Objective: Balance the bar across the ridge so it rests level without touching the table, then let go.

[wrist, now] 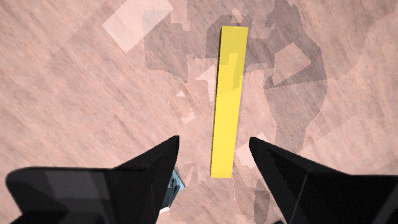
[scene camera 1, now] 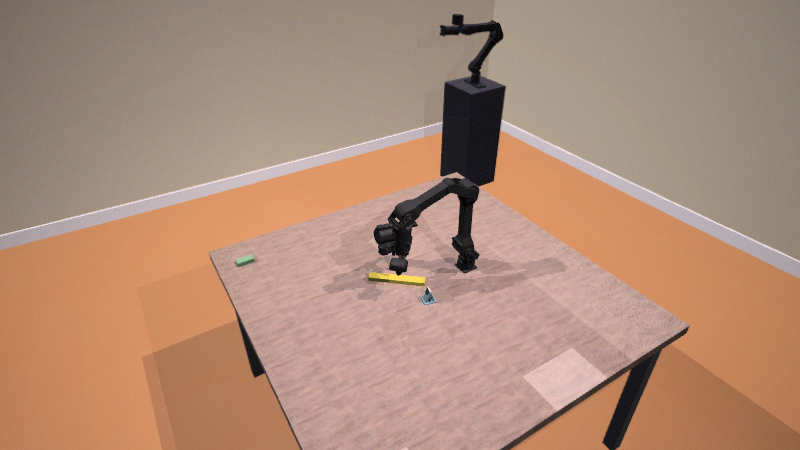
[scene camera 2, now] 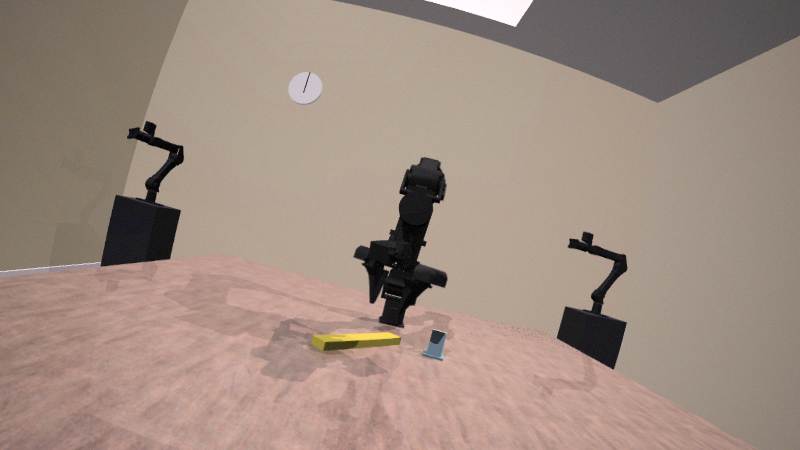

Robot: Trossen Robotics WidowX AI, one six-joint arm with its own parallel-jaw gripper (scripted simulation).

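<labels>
You'd see my gripper in the wrist view, in scene camera 1 (399, 269), and in scene camera 2 as well. On my gripper, (wrist: 141, 183) and (scene camera 2: 405, 286) are the same spot.
</labels>
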